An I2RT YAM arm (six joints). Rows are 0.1 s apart.
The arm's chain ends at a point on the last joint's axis. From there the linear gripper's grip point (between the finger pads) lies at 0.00 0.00 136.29 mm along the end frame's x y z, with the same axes.
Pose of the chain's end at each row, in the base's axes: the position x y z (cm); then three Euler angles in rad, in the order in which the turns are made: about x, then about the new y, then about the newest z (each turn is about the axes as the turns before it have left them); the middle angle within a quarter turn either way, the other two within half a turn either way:
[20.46, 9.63, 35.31, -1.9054, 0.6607, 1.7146]
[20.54, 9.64, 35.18, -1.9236, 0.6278, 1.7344]
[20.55, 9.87, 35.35, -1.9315, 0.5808, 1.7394]
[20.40, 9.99, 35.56, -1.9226, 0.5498, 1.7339]
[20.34, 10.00, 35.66, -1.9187, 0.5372, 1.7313]
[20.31, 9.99, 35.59, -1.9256, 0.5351, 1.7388]
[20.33, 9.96, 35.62, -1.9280, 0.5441, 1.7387]
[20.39, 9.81, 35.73, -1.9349, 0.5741, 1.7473]
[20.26, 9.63, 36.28, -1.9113, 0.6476, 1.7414]
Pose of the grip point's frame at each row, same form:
[28.82, 19.79, 31.78, -1.9054, 0.6607, 1.7146]
[28.55, 19.99, 31.37, -1.9236, 0.6278, 1.7344]
[28.03, 20.53, 31.33, -1.9315, 0.5808, 1.7394]
[27.52, 20.90, 31.56, -1.9226, 0.5498, 1.7339]
[27.31, 21.01, 31.67, -1.9187, 0.5372, 1.7313]
[27.26, 20.98, 31.52, -1.9256, 0.5351, 1.7388]
[27.39, 20.88, 31.54, -1.9280, 0.5441, 1.7387]
[27.79, 20.50, 31.65, -1.9349, 0.5741, 1.7473]
[28.48, 19.88, 32.65, -1.9113, 0.6476, 1.7414]

